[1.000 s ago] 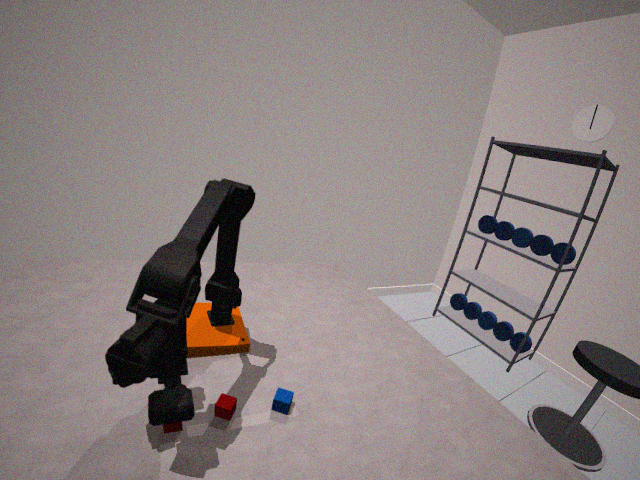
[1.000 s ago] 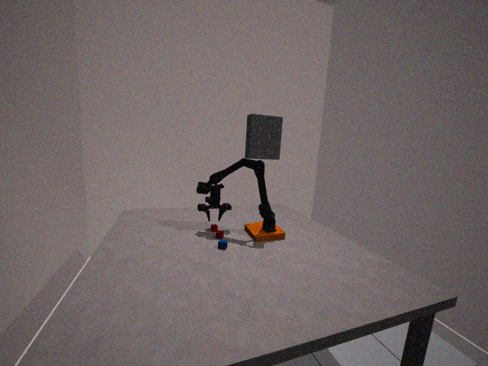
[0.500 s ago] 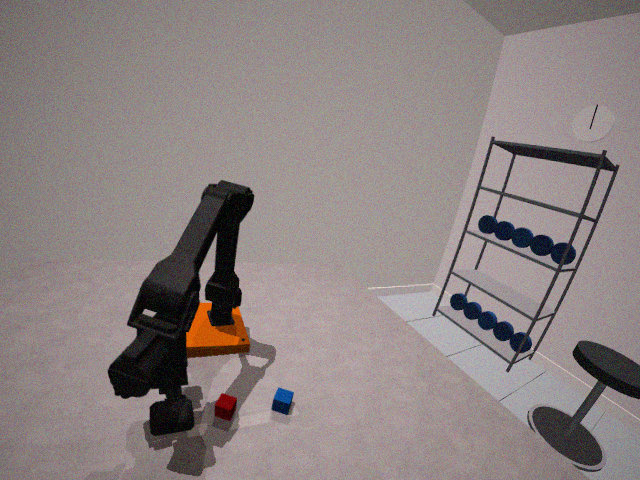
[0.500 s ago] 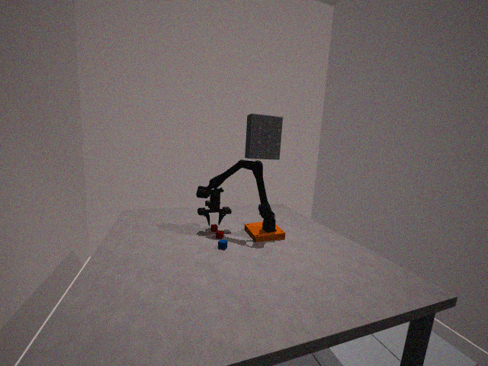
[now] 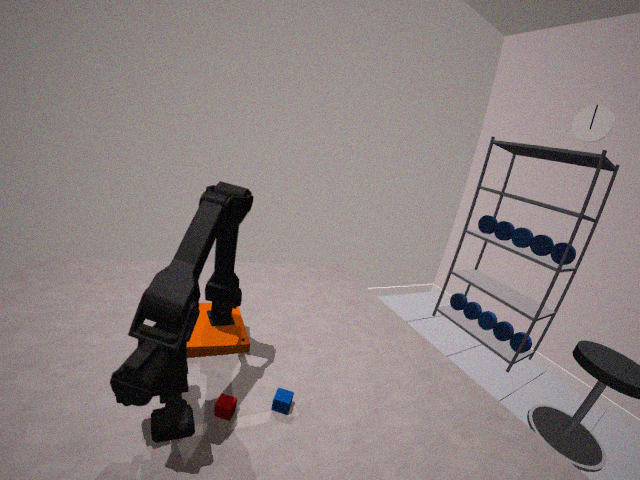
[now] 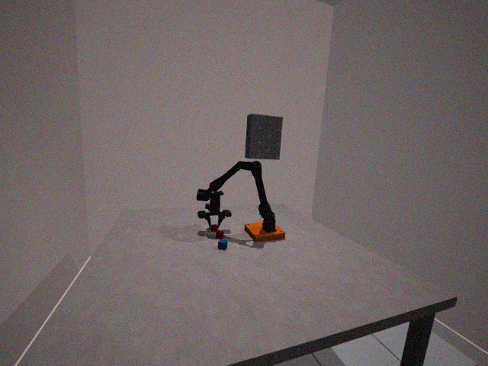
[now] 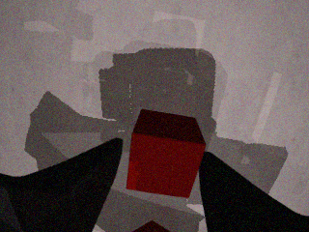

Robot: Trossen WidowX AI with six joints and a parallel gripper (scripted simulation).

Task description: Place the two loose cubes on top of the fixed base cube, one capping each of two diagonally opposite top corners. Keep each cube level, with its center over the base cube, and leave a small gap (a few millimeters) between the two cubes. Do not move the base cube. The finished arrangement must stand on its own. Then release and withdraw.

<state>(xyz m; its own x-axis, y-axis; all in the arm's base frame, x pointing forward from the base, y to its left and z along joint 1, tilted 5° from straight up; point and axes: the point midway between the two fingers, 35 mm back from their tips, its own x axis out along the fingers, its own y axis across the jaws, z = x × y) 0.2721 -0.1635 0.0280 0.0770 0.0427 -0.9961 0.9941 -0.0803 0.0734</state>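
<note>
Right now my gripper tip is 220 mm to the right of the blue cube and 20 mm short of it.
</note>
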